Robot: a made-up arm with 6 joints. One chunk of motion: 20 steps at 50 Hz.
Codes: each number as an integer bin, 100 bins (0 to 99) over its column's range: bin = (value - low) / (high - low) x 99, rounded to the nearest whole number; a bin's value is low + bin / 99 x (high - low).
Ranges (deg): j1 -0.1..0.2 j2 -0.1..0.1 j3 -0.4..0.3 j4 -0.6..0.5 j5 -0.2..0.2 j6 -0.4..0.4
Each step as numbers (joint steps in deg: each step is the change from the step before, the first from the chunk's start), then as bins.
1 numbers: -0.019 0.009 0.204 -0.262 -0.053 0.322
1 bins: 27 54 85 30 36 89
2 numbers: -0.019 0.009 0.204 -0.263 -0.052 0.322
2 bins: 27 54 85 30 37 89
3 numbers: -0.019 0.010 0.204 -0.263 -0.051 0.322
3 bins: 27 54 85 30 37 89
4 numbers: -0.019 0.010 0.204 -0.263 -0.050 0.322
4 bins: 27 54 85 30 37 89
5 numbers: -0.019 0.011 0.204 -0.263 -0.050 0.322
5 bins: 27 55 85 30 37 89
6 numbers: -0.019 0.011 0.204 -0.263 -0.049 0.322
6 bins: 27 55 85 30 37 89
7 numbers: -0.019 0.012 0.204 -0.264 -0.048 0.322
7 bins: 27 55 85 30 38 89
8 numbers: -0.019 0.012 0.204 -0.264 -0.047 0.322
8 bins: 27 55 85 30 38 89
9 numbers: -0.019 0.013 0.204 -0.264 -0.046 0.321
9 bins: 27 56 85 30 38 89
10 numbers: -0.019 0.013 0.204 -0.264 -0.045 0.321
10 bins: 27 56 85 30 38 89
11 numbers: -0.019 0.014 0.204 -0.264 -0.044 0.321
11 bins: 27 56 85 30 39 89
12 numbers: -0.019 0.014 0.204 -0.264 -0.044 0.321
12 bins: 27 56 85 30 39 89
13 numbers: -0.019 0.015 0.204 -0.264 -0.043 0.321
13 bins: 27 57 85 30 39 89
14 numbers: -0.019 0.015 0.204 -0.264 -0.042 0.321
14 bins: 27 57 85 30 39 89
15 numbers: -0.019 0.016 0.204 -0.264 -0.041 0.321
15 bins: 27 57 85 30 39 89
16 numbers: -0.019 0.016 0.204 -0.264 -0.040 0.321
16 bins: 27 57 85 30 40 89
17 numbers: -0.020 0.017 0.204 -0.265 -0.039 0.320
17 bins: 26 58 85 30 40 89
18 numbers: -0.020 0.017 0.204 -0.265 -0.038 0.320
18 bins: 26 58 85 30 40 89
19 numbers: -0.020 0.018 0.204 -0.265 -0.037 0.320
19 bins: 26 58 85 30 40 89
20 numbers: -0.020 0.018 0.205 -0.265 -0.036 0.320
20 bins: 26 58 86 30 41 89
